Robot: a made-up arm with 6 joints. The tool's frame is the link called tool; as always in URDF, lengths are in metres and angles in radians. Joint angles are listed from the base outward.
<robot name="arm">
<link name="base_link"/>
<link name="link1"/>
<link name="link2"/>
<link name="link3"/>
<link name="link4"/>
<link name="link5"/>
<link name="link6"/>
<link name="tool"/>
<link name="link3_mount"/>
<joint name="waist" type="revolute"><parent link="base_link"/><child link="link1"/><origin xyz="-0.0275 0.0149 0.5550"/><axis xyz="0 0 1"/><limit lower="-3.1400" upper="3.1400"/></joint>
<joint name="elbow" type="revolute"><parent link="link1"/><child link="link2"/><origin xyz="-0.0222 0.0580 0.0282"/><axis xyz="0 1 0"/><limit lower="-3.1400" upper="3.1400"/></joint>
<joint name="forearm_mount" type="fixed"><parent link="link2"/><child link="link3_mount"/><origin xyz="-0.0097 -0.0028 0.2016"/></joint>
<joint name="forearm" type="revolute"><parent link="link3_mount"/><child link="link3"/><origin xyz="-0.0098 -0.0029 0.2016"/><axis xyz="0 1 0"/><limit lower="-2.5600" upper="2.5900"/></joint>
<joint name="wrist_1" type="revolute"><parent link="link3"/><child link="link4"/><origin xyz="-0.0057 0.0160 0.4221"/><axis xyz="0 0 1"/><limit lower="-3.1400" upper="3.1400"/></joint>
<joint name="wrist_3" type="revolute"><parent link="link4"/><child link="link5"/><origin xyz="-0.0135 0.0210 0.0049"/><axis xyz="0 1 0"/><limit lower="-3.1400" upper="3.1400"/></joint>
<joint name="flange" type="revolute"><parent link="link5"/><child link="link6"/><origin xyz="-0.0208 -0.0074 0.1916"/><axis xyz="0 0 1"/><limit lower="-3.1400" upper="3.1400"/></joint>
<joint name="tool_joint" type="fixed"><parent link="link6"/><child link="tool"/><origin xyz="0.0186 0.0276 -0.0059" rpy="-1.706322 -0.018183 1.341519"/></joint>
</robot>
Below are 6 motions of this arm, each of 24 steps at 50 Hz.
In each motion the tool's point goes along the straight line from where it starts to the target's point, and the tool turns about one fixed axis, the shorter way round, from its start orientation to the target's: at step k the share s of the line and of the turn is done. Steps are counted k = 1, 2, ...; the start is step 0. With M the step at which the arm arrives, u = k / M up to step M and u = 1 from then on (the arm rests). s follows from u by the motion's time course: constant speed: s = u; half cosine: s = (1 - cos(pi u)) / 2; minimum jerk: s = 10 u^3 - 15 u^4 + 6 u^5.
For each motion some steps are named. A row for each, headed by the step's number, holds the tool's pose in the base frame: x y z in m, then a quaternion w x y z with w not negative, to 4 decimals.
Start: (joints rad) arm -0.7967 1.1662 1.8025 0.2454 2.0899 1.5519
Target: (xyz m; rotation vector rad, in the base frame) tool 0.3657 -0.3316 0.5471 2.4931 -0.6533 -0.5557
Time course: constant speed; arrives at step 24
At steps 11, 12, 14, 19, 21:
11: 0.3042 -0.1890 0.4472 0.1637 0.8785 0.0908 -0.4395
12: 0.3089 -0.2000 0.4548 0.1715 0.8870 0.0652 -0.4236
14: 0.3184 -0.2219 0.4702 0.1867 0.9013 0.0138 -0.3906
19: 0.3420 -0.2768 0.5087 0.2212 0.9204 -0.1146 -0.3013
21: 0.3515 -0.2987 0.5240 0.2334 0.9214 -0.1653 -0.2632

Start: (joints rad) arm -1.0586 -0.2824 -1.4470 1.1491 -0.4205 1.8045
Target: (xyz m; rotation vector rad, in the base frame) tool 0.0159 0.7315 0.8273 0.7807 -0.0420 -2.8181
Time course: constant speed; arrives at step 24
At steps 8, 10, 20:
8: -0.2711 0.6501 0.8027 0.3464 0.2119 -0.0103 -0.9138
10: -0.2353 0.6603 0.8058 0.3175 0.2194 -0.0108 -0.9225
20: -0.0559 0.7112 0.8212 0.1690 0.2534 -0.0133 -0.9524

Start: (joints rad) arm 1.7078 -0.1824 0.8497 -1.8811 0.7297 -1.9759
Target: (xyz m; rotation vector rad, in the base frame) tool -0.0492 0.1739 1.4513 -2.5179 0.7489 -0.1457
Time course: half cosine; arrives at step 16
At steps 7, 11, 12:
7: -0.0342 0.1970 1.4530 0.2641 -0.8749 0.3847 -0.1296
11: -0.0436 0.1825 1.4519 0.2575 -0.9092 0.3169 -0.0821
12: -0.0455 0.1796 1.4517 0.2559 -0.9152 0.3028 -0.0724

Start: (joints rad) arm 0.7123 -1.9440 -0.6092 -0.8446 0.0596 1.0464
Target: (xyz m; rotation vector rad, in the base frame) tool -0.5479 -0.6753 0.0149 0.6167 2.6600 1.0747
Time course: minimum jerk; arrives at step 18
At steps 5, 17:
5: -0.6486 -0.4106 -0.0777 0.1992 0.3110 0.8110 0.4538
17: -0.5481 -0.6748 0.0147 0.1036 0.2092 0.9015 0.3645

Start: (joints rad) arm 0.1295 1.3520 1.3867 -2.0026 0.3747 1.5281
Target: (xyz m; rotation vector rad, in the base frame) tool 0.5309 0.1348 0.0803 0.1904 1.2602 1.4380
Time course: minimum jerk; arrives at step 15
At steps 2, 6, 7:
2: 0.5518 0.1358 0.1133 0.4974 0.0005 0.5841 0.6415
6: 0.5454 0.1355 0.1033 0.5212 0.0251 0.5708 0.6339
7: 0.5429 0.1354 0.0992 0.5306 0.0350 0.5653 0.6306

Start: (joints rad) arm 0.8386 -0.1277 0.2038 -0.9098 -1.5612 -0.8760
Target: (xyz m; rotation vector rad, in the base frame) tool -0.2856 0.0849 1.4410 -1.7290 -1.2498 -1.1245
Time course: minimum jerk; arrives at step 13
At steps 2, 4, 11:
2: -0.3180 0.0447 1.4295 0.3116 -0.6616 -0.5579 -0.3922
4: -0.3131 0.0507 1.4312 0.3186 -0.6632 -0.5473 -0.3989
11: -0.2866 0.0837 1.4407 0.3556 -0.6696 -0.4863 -0.4344

